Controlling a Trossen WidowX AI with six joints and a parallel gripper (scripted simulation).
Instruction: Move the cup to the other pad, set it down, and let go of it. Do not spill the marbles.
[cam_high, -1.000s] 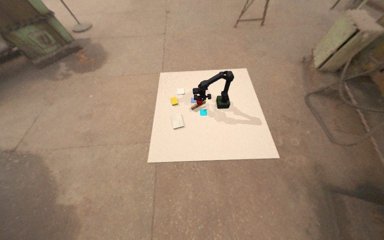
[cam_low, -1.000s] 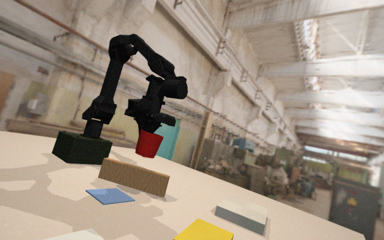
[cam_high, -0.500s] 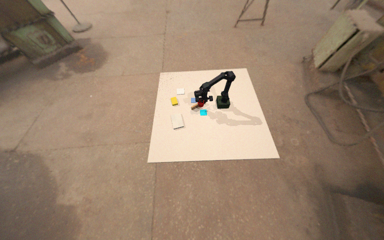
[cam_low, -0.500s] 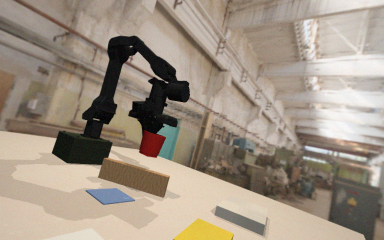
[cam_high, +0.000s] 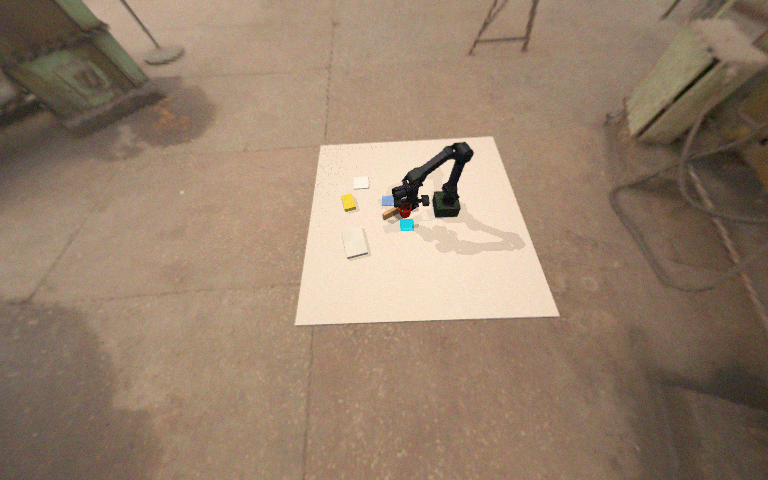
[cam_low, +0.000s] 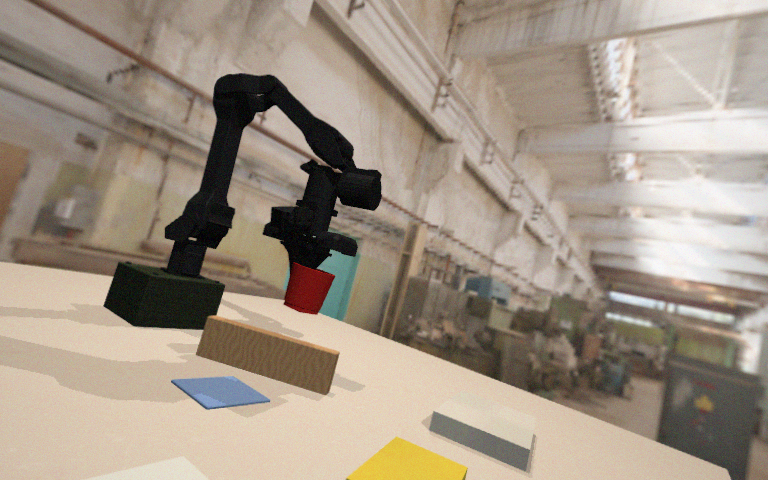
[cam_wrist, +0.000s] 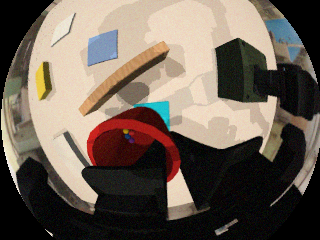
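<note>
My gripper tip is now 10 mm short of the cyan pad, 20 mm to the right of it and 130 mm above it. From my gripper tip the other things lie so: grey slab 300 mm ahead, 190 mm to the left, 110 mm below; red cup 30 mm ahead, 10 mm to the left; wooden block 80 mm ahead, 60 mm to the right, 110 mm below.
</note>
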